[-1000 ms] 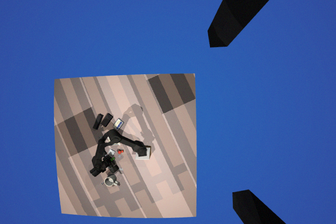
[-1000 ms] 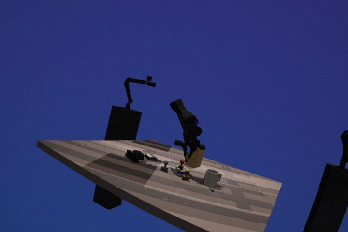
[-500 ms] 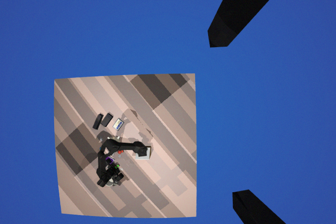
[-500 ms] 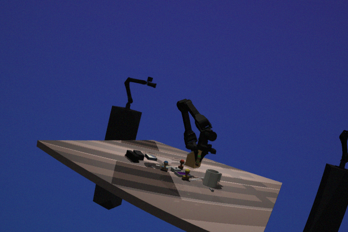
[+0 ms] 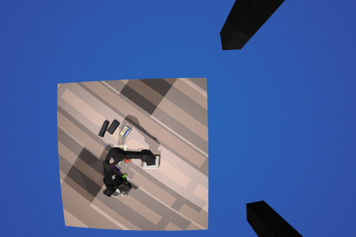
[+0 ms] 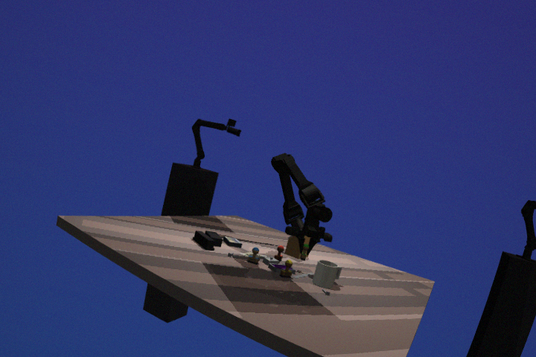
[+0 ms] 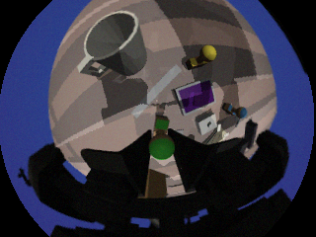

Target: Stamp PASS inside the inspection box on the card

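My gripper tip is now right at the green-knobbed stamp. Round my gripper tip: red-knobbed stamp: 3 cm behind, 12 cm to the right, 5 cm below; grey mug: 7 cm ahead, 13 cm to the left, 4 cm below; purple ink pad: 9 cm ahead, 5 cm to the right, 7 cm below.
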